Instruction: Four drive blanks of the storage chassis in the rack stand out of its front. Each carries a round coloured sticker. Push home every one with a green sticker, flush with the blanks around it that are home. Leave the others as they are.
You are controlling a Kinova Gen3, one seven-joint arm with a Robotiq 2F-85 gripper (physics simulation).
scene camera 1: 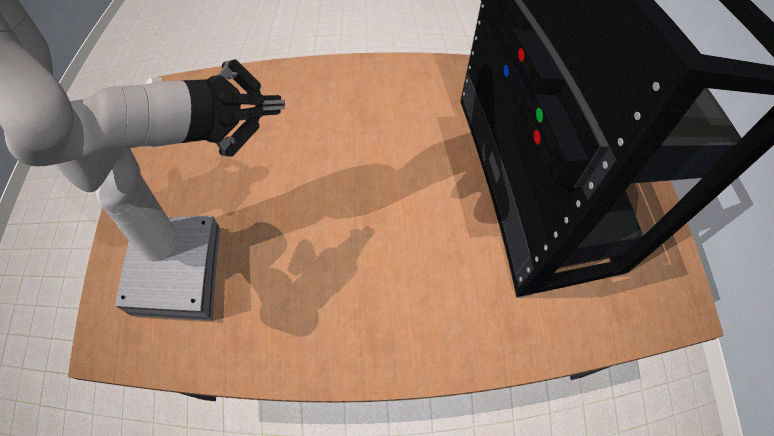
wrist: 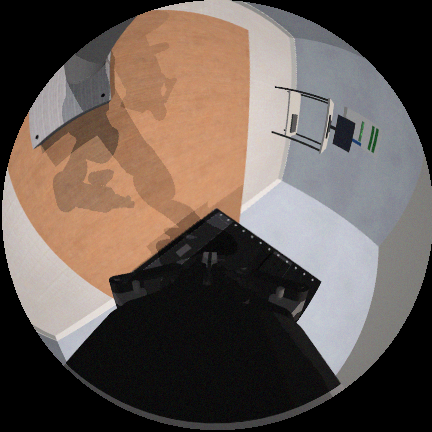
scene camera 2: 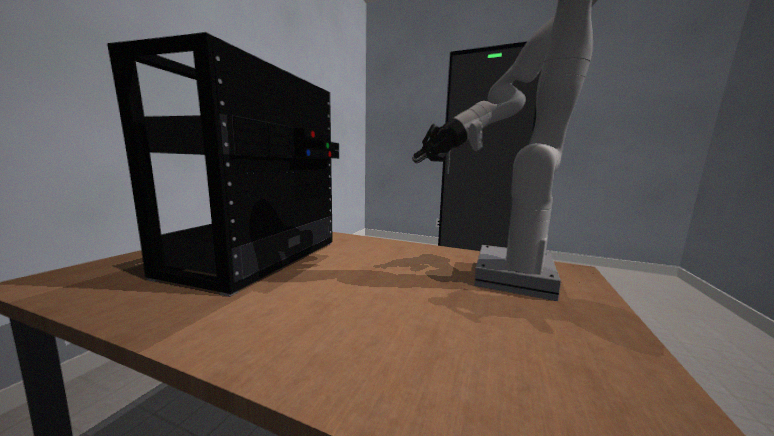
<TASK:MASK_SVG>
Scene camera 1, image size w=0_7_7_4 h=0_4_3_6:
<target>gripper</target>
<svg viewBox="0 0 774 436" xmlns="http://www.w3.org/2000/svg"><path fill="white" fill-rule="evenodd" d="M285 100L281 100L279 95L262 95L260 92L261 83L238 60L225 61L222 63L222 70L216 76L203 80L180 80L186 83L191 99L190 126L188 134L182 143L206 140L217 144L220 148L220 155L233 157L259 129L259 119L262 116L280 114L281 110L285 109ZM246 120L231 137L225 137L237 126L239 121ZM241 104L255 105L255 107L241 109ZM227 79L233 79L247 94L240 94L240 91Z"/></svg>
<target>black rack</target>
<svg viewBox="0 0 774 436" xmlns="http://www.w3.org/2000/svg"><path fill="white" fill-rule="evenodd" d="M719 0L774 57L774 22L751 0ZM481 0L460 102L489 187L517 298L612 276L625 275L674 235L774 145L774 106L741 138L724 110L708 89L774 95L774 66L701 54L655 0ZM611 261L555 273L559 267L610 258ZM702 178L643 236L625 191L630 184Z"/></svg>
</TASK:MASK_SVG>
